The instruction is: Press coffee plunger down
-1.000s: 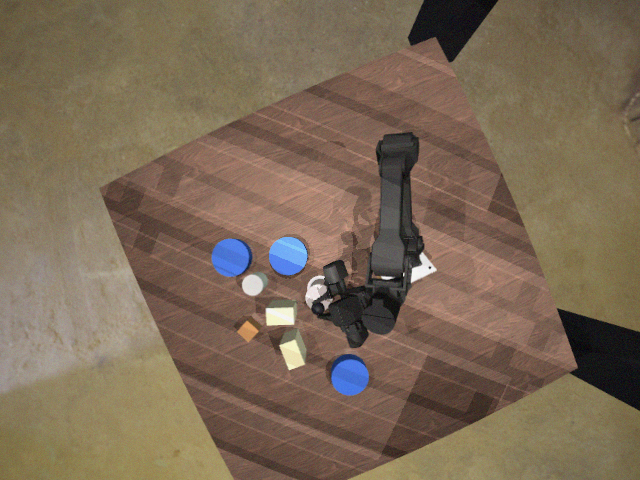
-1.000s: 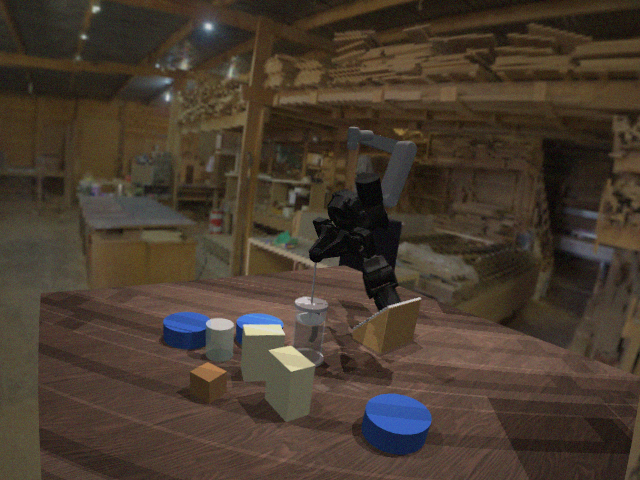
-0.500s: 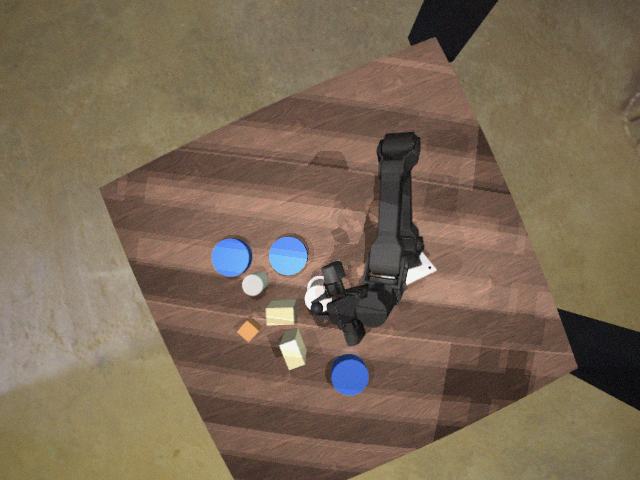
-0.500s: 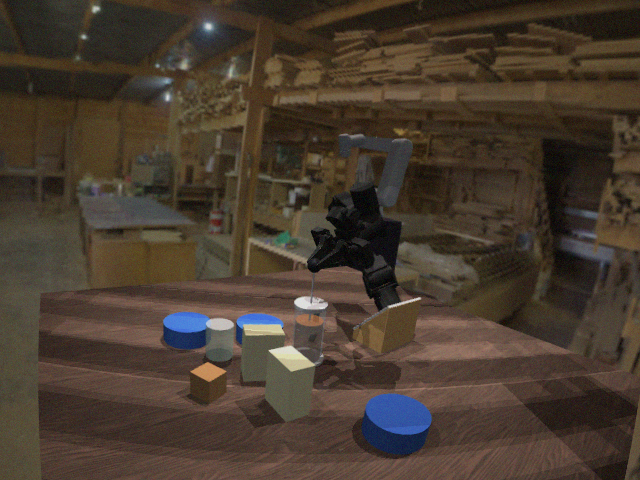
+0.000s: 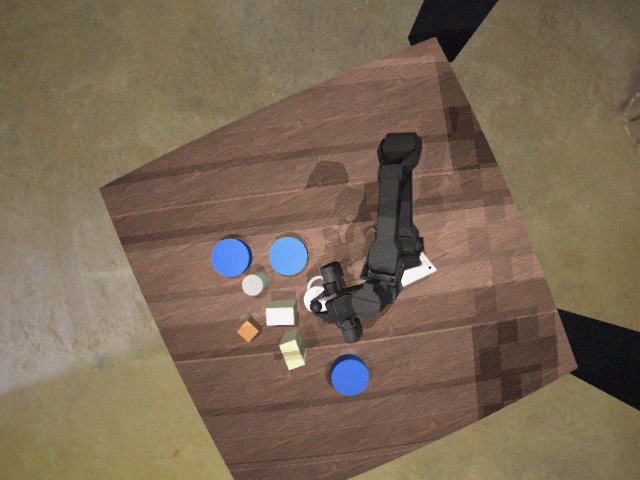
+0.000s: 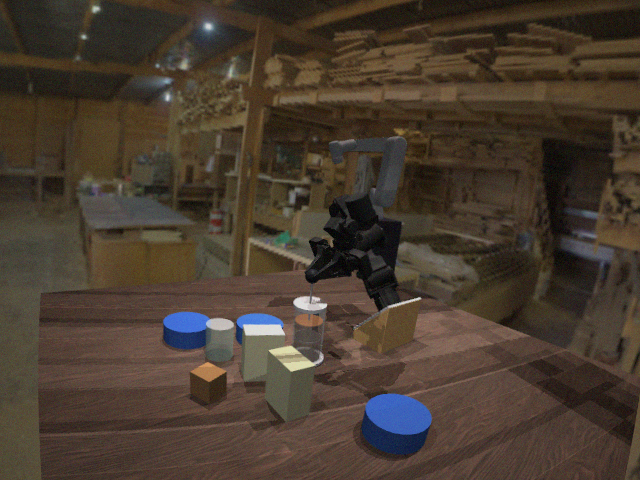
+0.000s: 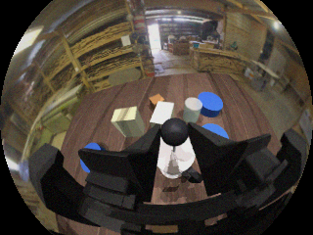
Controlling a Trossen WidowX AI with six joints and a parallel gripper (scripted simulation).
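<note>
The coffee press lies 30 mm behind my gripper tip, 20 mm to the right of it and 110 mm below it. Also, from my gripper tip: orange cube: 240 mm ahead, 50 mm to the left, 190 mm below.
</note>
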